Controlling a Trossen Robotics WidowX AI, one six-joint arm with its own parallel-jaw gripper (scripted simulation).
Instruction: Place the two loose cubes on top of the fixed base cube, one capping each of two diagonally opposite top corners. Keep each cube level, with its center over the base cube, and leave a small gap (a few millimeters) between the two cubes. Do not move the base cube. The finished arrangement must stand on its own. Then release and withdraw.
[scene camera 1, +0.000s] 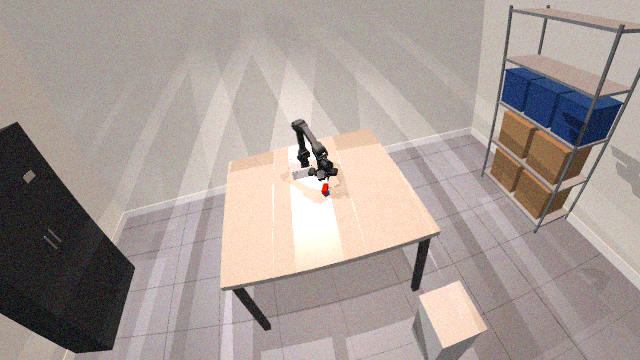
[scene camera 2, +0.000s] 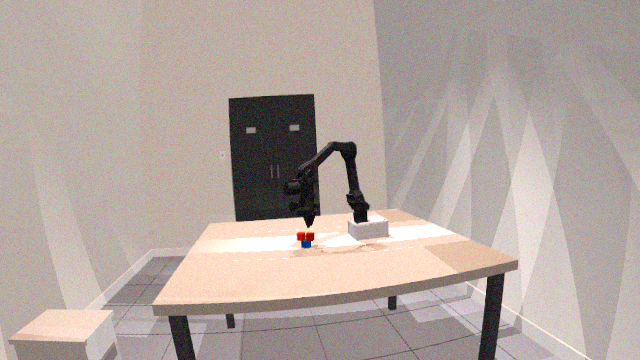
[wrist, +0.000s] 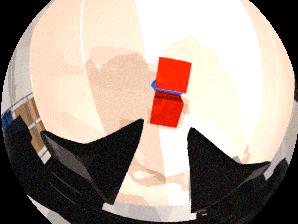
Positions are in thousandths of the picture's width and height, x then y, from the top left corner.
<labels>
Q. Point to the gripper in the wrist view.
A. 559, 569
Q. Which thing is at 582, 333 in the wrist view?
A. A red cube.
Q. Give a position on a red cube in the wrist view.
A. At 562, 475
</labels>
